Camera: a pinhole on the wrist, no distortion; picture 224 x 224 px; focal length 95.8 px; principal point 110.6 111.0 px. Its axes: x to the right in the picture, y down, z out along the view. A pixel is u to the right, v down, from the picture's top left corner.
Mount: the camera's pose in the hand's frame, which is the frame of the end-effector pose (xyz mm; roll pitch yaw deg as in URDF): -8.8 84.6 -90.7 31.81 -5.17 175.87
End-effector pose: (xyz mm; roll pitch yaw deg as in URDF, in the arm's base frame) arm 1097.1 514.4 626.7 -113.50 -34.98 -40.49
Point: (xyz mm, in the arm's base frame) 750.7 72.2 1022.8
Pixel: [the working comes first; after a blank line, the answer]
In the camera's frame: -313.4 -167.0 -510.5

behind the camera
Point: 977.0 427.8 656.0
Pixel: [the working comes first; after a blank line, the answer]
In the camera's frame: -7.0 26.8 -85.4

behind the camera
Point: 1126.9 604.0 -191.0
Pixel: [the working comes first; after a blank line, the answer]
In the camera's frame: 558.7 -172.8 555.7

207 81
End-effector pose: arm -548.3 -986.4 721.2 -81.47 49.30 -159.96
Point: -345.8 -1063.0 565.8
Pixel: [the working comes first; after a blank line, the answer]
In the camera's frame: 9.7 -32.6 252.0

114 99
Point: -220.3 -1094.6 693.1
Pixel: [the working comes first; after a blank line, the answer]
In the camera's frame: 182.0 -0.1 298.7

169 111
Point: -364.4 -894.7 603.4
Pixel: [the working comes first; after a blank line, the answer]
In the camera's frame: 47.9 -102.0 97.7

158 11
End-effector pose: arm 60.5 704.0 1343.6 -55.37 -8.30 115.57
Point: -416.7 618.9 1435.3
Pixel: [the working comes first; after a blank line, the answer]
In the camera's frame: -93.7 165.4 517.2

93 142
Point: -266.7 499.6 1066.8
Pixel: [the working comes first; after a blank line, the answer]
In the camera's frame: 121.6 -166.5 390.5

140 70
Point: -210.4 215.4 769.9
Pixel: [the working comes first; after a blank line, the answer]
In the camera's frame: 450.3 -418.7 411.7

215 14
